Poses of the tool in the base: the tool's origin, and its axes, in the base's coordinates. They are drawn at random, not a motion.
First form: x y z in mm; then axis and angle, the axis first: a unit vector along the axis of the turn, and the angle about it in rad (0 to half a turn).
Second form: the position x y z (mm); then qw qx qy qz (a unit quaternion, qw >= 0). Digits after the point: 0 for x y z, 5 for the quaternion.
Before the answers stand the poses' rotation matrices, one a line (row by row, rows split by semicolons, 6 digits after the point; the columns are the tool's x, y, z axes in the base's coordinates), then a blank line. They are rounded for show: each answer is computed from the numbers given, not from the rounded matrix.
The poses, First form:
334 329 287 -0.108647 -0.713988 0.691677 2.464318
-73 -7 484 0.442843 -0.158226 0.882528 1.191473
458 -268 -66 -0.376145 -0.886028 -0.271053 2.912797
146 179 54 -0.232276 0.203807 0.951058 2.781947
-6 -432 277 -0.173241 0.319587 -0.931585 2.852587
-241 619 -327 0.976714 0.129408 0.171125 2.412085
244 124 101 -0.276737 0.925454 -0.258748 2.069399
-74 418 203 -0.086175 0.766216 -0.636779 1.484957
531 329 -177 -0.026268 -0.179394 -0.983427 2.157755
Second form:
-0.758281 -0.295431 -0.581147; 0.571478 0.127758 -0.810611; 0.313725 -0.946783 0.071956
0.493784 -0.863917 0.099125; 0.775670 0.386057 -0.499295; 0.393082 0.323432 0.860743
-0.694657 0.719341 0.000298; 0.596389 0.575692 0.559374; 0.402209 0.388751 -0.828915
-0.831569 -0.426368 -0.355954; 0.243068 -0.855605 0.457011; -0.499411 0.293515 0.815131
-0.899747 0.157066 0.407167; -0.373936 -0.758492 -0.533725; 0.225003 -0.632472 0.741184
0.919654 0.106567 0.377994; 0.334677 -0.716272 -0.612328; 0.205493 0.689636 -0.694388
-0.364993 -0.151332 0.918629; -0.605824 0.787828 -0.110924; -0.706935 -0.597014 -0.379233
0.092523 0.574067 0.813564; -0.694802 0.622487 -0.360222; -0.713225 -0.531937 0.456457
-0.552759 0.826152 -0.109229; -0.811507 -0.503826 0.296000; 0.189508 0.252257 0.948922

334 329 287 0.33220 -0.10248 -0.67344 0.65240
-73 -7 484 0.82774 0.24849 -0.08878 0.49520
458 -268 -66 0.11415 -0.37369 -0.88024 -0.26928
146 179 54 0.17886 -0.22853 0.20052 0.93572
-6 -432 277 0.14400 -0.17144 0.31626 -0.92188
-241 619 -327 0.35672 0.91246 0.12089 0.15987
244 124 101 0.51078 -0.23791 0.79562 -0.22245
-74 418 203 0.73680 -0.05826 0.51805 -0.43054
531 329 -177 0.47232 -0.02315 -0.15812 -0.86682

